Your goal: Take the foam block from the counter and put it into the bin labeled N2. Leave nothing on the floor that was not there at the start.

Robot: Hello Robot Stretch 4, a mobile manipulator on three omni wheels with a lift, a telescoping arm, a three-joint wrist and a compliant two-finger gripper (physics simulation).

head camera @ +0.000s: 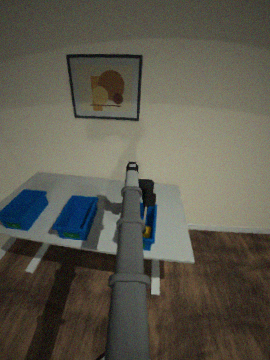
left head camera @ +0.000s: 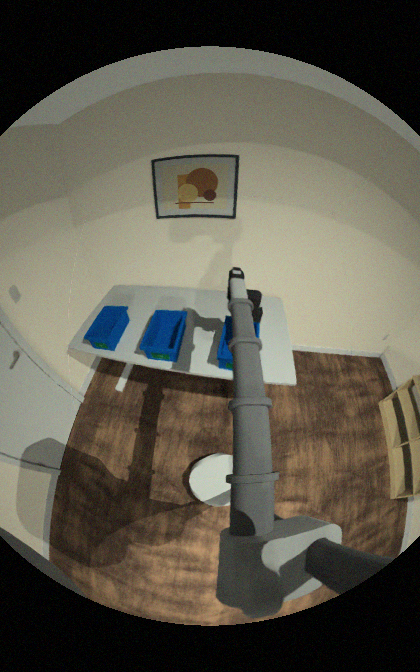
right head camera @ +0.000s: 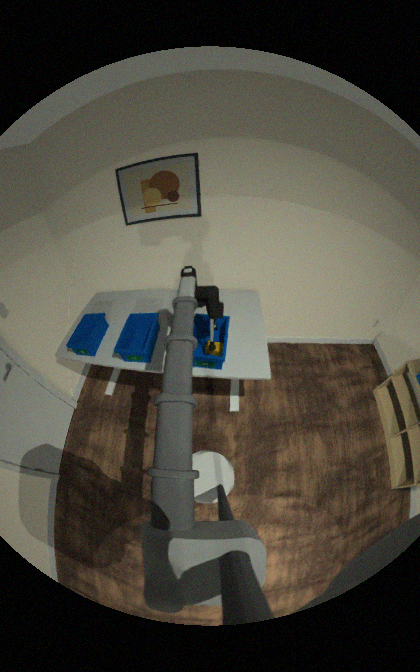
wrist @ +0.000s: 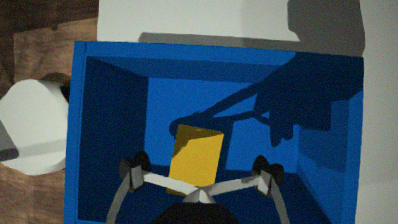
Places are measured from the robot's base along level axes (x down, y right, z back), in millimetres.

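Where they show: gripper, fingertip midpoint: (wrist: pixel 201 167).
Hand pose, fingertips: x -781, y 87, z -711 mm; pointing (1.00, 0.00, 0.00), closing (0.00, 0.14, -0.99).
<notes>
After its pixels a point has its place.
The yellow foam block (wrist: pixel 196 159) @[x -741, y 85, z -704 mm] (head camera: pixel 147 231) @[x -741, y 112, z -683 mm] (right head camera: pixel 215 346) lies inside the rightmost blue bin (wrist: pixel 210 52) @[x -813, y -30, z -733 mm] (head camera: pixel 153 220) @[x -802, y 147, z -723 mm] (right head camera: pixel 225 332), slightly turned in the wrist view. My gripper (wrist: pixel 201 167) @[x -781, y 87, z -711 mm] is open above the bin. Its two fingertips stand wide apart on either side of the block, with gaps between them and the block. The lower end of the block is partly hidden behind the fingers and the gripper body in the wrist view. A green label shows on the front of this bin in the right head view, but its text is too small to read.
Two more blue bins, the middle one (head camera: pixel 76 217) @[x -696, y -396, z -817 mm] (left head camera: pixel 164 335) (right head camera: pixel 137 337) and the left one (head camera: pixel 24 210) @[x -696, y -827, z -857 mm] (left head camera: pixel 107 327) (right head camera: pixel 88 334), stand on the white table (head camera: pixel 175 240) @[x -693, y 298, z -651 mm] (right head camera: pixel 250 350). A round white object (left head camera: pixel 212 477) (right head camera: pixel 215 475) (wrist: pixel 32 125) @[x -187, y -9, z -19 mm] is on the floor. A wooden shelf (right head camera: pixel 393 435) stands at the right.
</notes>
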